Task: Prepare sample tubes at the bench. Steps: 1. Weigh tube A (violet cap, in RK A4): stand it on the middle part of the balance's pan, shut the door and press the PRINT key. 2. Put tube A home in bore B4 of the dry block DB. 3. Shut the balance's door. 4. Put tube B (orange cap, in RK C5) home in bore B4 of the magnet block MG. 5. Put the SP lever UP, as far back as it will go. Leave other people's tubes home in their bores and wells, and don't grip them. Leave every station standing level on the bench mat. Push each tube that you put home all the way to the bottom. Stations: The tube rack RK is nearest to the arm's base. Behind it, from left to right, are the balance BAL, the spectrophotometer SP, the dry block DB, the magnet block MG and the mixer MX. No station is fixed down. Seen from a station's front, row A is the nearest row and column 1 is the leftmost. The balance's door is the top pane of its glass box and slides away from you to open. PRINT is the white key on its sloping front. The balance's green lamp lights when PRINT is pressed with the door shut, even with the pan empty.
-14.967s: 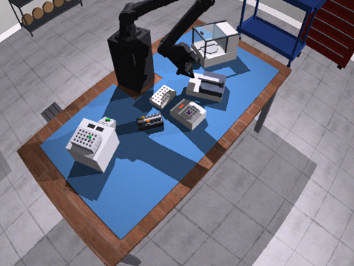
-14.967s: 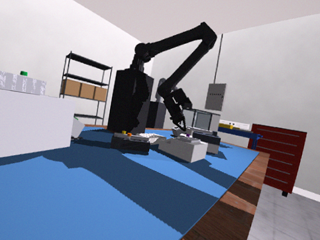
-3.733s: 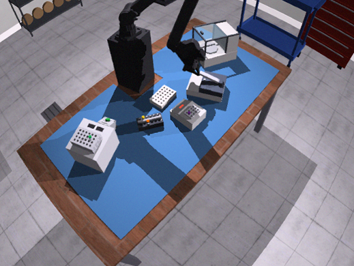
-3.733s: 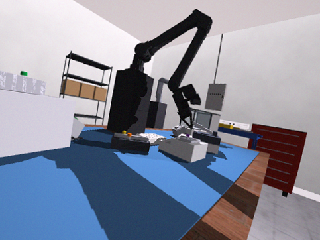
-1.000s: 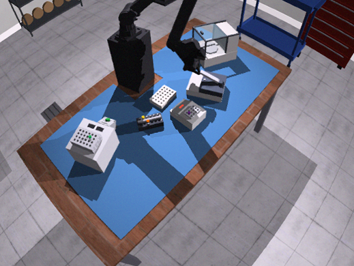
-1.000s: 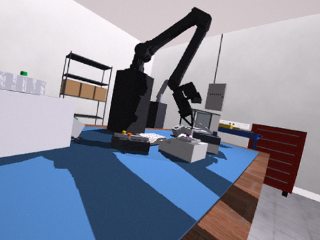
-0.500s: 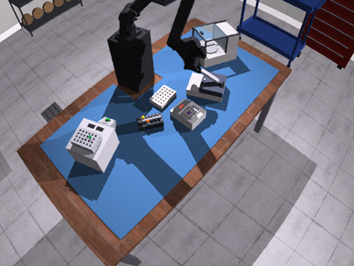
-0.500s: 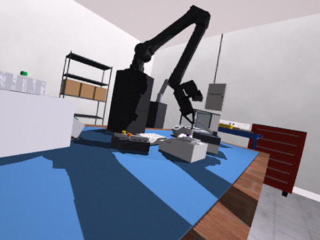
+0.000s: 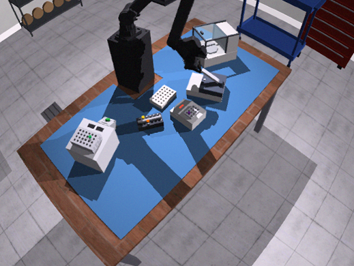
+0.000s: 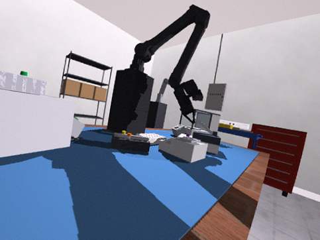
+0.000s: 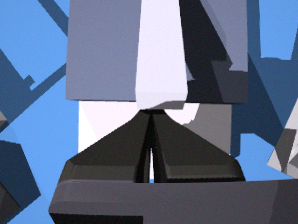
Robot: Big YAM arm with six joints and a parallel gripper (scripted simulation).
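Right now the SP lever is 50 mm ahead of my hand, 20 mm to the left of it and 10 mm below it. The rest, counted from my hand: tube rack RK 190 mm to the right, 110 mm below, 100 mm behind; print key 180 mm behind, 130 mm to the left, 60 mm below; dry block 200 mm to the right, 100 mm below, 80 mm ahead.
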